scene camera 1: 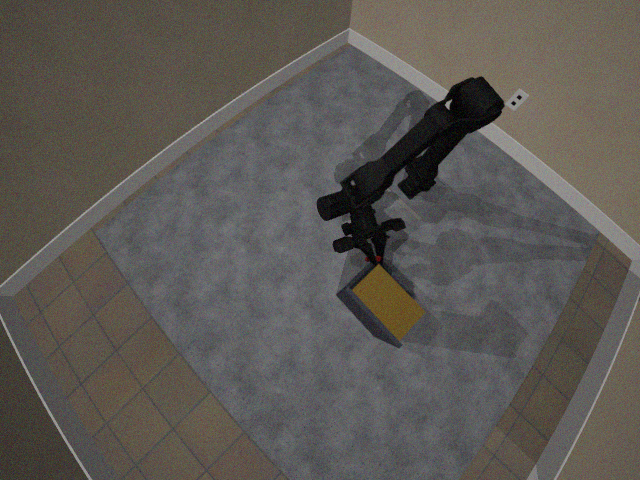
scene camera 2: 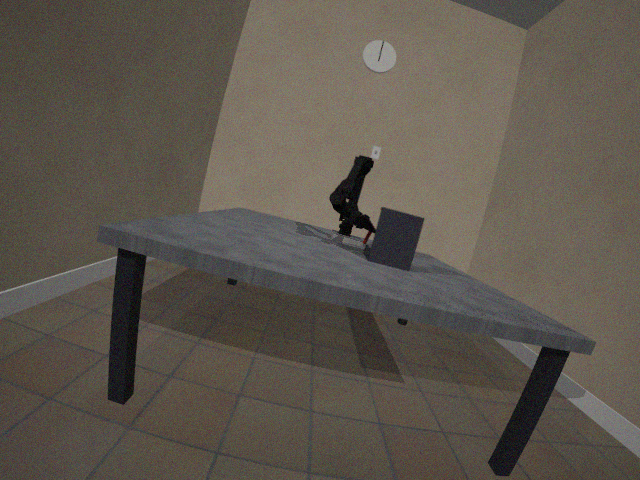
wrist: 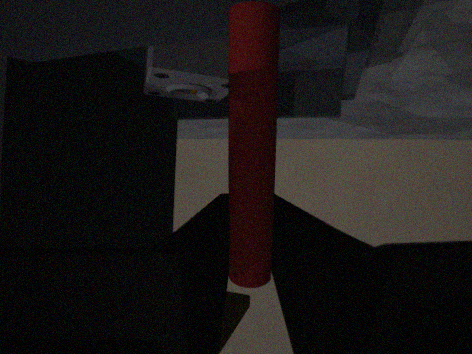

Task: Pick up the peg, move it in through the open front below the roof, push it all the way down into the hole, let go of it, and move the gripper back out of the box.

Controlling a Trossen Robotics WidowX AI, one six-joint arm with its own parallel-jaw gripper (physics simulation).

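Where they show: gripper, fingertip midpoint: [wrist: 246, 204]; arm's base at its link origin: [scene camera 1: 410, 187] [scene camera 2: 344, 234].
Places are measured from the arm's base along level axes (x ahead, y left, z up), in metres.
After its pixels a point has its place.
The red peg [scene camera 1: 378, 258] {x 0.277, y 0.113, z 0.089 m} [scene camera 2: 367, 237] {x 0.283, y 0.102, z 0.039 m} [wrist: 252, 150] {x 0.275, y 0.096, z 0.049 m} is slightly tilted in scene camera 2. My gripper [scene camera 1: 377, 259] {x 0.282, y 0.127, z 0.067 m} [scene camera 2: 373, 230] {x 0.282, y 0.127, z 0.067 m} [wrist: 246, 204] {x 0.282, y 0.127, z 0.067 m} is shut on it, at the box's open front beside a corner of the yellow roof [scene camera 1: 388, 302] {x 0.350, y 0.196, z 0.169 m}. The dark box [scene camera 2: 397, 238] {x 0.399, y 0.202, z 0.073 m} [wrist: 90, 150] {x 0.392, y 0.172, z 0.044 m} stands on the table. In the wrist view, a pale plate [wrist: 160, 86] {x 0.347, y 0.175, z 0.005 m} with a round hole [wrist: 190, 92] {x 0.334, y 0.192, z 0.004 m} shows left of the peg and partly behind it. Whether the peg's lower end is past the front edge is hard to tell. The hole is hidden in both scene views.
The grey table [scene camera 1: 248, 217] {x 0.480, y -0.241, z -0.033 m} [scene camera 2: 217, 245] {x 0.795, y -0.277, z -0.033 m} carries the box and the arm. The box's side wall [scene camera 1: 367, 317] {x 0.400, y 0.197, z 0.136 m} runs along the roof's left side in scene camera 1. The arm reaches in from the upper right there. The roof overhangs the inside.
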